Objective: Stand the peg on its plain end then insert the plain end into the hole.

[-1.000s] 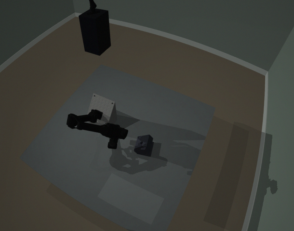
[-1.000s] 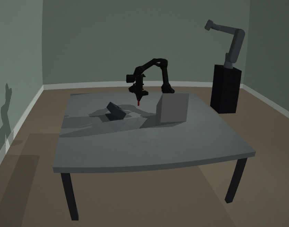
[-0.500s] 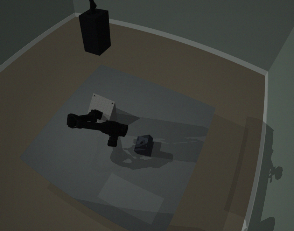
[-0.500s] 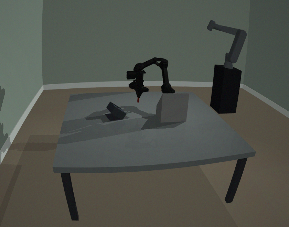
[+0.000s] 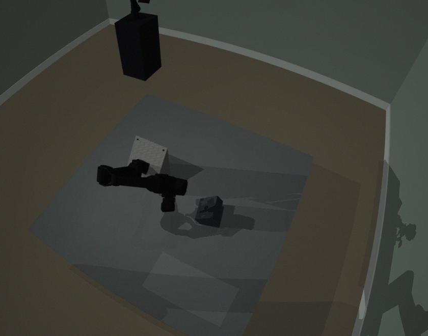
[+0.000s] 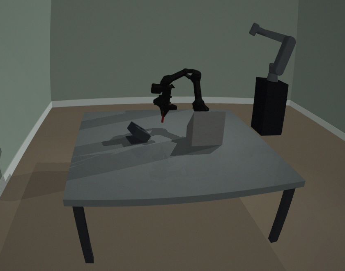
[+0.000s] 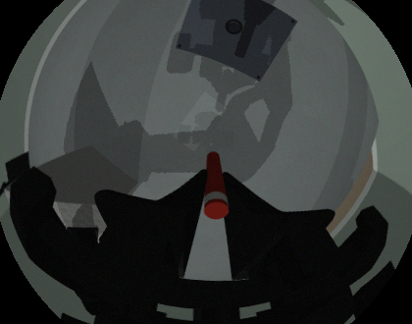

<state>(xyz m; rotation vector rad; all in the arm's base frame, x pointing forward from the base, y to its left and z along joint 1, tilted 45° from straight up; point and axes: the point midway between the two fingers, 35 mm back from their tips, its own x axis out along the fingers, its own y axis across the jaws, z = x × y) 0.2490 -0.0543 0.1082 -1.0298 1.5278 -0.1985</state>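
Right now the sloped panel is 17 cm ahead of my gripper tip, 8 cm to the left of it and 7 cm below it. The rest, counted from my gripper tip: red peg (2 cm above).
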